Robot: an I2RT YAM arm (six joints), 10 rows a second.
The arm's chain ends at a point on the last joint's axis. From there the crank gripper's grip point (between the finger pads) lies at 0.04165 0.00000 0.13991 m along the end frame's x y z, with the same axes.
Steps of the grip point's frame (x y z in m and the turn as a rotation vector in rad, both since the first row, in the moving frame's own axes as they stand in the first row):
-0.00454 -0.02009 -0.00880 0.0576 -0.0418 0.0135
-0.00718 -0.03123 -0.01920 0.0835 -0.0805 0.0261
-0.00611 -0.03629 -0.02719 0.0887 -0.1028 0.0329
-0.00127 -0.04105 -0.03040 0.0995 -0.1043 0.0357
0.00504 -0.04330 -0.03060 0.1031 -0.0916 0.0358
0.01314 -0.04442 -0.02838 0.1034 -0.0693 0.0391
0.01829 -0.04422 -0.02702 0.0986 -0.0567 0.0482
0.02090 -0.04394 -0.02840 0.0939 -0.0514 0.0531
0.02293 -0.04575 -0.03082 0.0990 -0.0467 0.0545
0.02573 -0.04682 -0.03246 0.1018 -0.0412 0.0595
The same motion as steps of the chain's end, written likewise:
0.00129 -0.01251 -0.01020 0.0576 -0.0418 0.0135
0.00405 -0.02037 -0.02165 0.0835 -0.0805 0.0261
0.00826 -0.02486 -0.03023 0.0887 -0.1028 0.0329
0.01327 -0.02819 -0.03335 0.0995 -0.1043 0.0357
0.01776 -0.02998 -0.03315 0.1031 -0.0916 0.0358
0.02266 -0.03128 -0.03026 0.1034 -0.0693 0.0391
0.02599 -0.03216 -0.02857 0.0986 -0.0567 0.0482
0.02784 -0.03275 -0.02984 0.0939 -0.0514 0.0531
0.02918 -0.03392 -0.03204 0.0990 -0.0467 0.0545
0.03117 -0.03483 -0.03345 0.1018 -0.0412 0.0595

